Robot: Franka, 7 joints.
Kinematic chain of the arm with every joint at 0, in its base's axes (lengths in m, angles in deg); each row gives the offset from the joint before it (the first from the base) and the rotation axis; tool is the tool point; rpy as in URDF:
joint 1: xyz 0 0 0.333 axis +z
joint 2: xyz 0 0 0 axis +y
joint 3: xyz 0 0 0.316 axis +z
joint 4: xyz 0.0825 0 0 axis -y
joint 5: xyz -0.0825 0 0.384 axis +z
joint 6: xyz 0 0 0 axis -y
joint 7: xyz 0.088 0 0 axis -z
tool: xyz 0 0 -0.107 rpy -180 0 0
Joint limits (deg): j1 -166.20..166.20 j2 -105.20..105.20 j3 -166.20..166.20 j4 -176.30..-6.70 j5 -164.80..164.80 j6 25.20..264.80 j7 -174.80..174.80
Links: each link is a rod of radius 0.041 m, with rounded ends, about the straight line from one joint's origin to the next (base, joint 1, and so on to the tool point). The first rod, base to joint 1, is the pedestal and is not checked.
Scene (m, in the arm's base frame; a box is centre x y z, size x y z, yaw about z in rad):
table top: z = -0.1
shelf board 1: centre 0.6 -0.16 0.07 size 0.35 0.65 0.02 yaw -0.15
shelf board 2: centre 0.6 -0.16 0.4 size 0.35 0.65 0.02 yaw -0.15
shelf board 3: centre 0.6 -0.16 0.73 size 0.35 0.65 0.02 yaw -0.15
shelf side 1: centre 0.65 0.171 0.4 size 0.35 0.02 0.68 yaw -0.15
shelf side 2: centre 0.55 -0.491 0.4 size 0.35 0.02 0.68 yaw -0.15
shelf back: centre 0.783 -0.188 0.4 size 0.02 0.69 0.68 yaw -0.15
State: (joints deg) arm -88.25 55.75 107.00 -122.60 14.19 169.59 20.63
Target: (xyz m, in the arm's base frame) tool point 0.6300 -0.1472 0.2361
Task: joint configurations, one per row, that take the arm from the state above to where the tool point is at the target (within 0.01 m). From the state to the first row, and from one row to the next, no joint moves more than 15 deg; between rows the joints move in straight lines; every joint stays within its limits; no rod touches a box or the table.
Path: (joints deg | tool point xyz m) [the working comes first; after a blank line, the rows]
Joints at the target: -76.99 74.98 75.80 -113.54 16.89 170.26 20.63
Straight joint move there: touches shelf board 2.

1: -97.24 66.75 114.80 -135.96 13.51 167.29 20.63 | 0.4956 -0.0251 0.5482
2: -106.23 77.76 122.60 -149.32 12.82 164.99 20.63 | 0.4085 -0.0133 0.5546
3: -115.22 88.76 130.41 -162.67 12.14 162.69 20.63 | 0.3151 0.0044 0.5567
4: -122.40 84.27 118.97 -166.08 13.71 161.84 20.63 | 0.3394 -0.0203 0.4683
5: -129.58 79.77 107.54 -169.49 15.28 160.99 20.63 | 0.3386 -0.0502 0.3815
6: -136.75 75.27 96.10 -172.89 16.86 160.14 20.63 | 0.3153 -0.0769 0.3025
7: -143.93 70.77 84.67 -176.30 18.43 159.28 20.63 | 0.2754 -0.0936 0.2361
8: -130.54 71.61 82.89 -163.75 18.12 161.48 20.63 | 0.3376 -0.1374 0.2330
9: -117.16 72.45 81.12 -151.20 17.81 163.67 20.63 | 0.4079 -0.1659 0.2313
10: -103.77 73.30 79.35 -138.65 17.51 165.87 20.63 | 0.4826 -0.1772 0.2309
11: -90.38 74.14 77.57 -126.09 17.20 168.06 20.63 | 0.5580 -0.1711 0.2323
12: -76.99 74.98 75.80 -113.54 16.89 170.26 20.63 | 0.6300 -0.1472 0.2361

